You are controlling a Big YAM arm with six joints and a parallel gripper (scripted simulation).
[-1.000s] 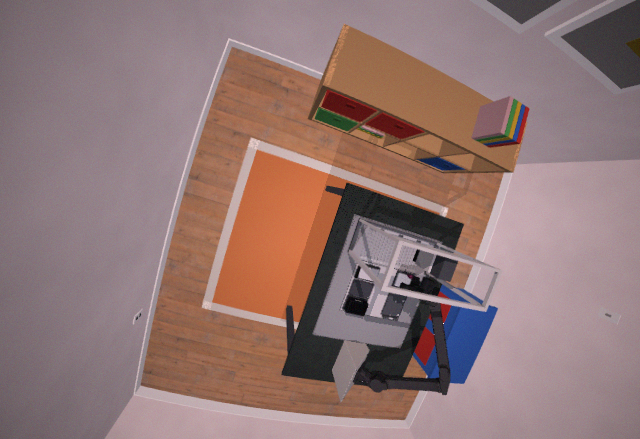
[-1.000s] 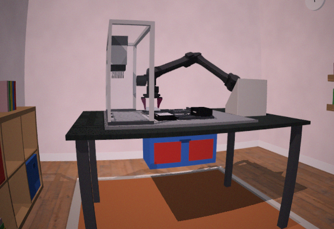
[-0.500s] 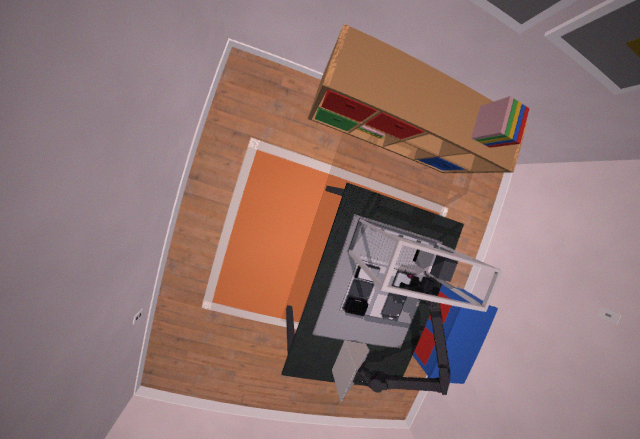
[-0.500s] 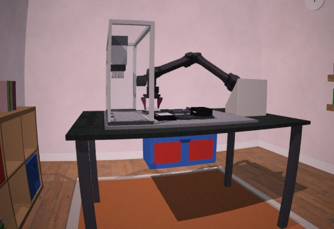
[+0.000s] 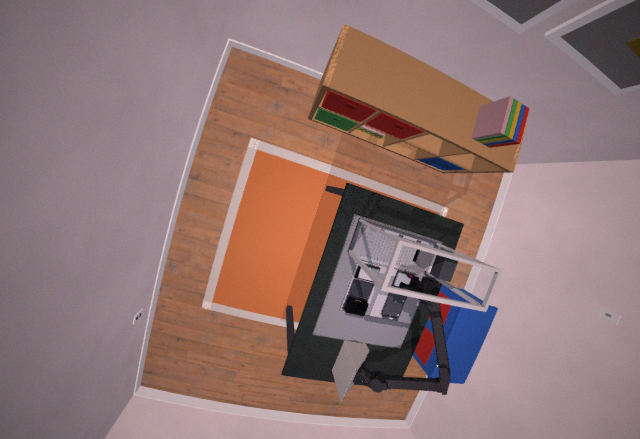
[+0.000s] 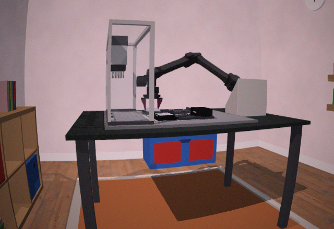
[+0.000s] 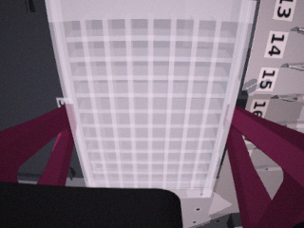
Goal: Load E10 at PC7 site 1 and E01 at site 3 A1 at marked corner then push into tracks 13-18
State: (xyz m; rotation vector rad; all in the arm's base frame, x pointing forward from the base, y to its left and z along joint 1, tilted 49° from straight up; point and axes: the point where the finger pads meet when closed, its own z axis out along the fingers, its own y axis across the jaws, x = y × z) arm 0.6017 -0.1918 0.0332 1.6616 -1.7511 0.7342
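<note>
My hand is 1 cm above the white 96-well plate E01. The rest, counted from my hand: 384-well plate E10 (26 cm to the left, 1 cm below); plate carrier PC7 (10 cm behind, 1 cm below); dark nest (26 cm to the left, 2 cm below).
</note>
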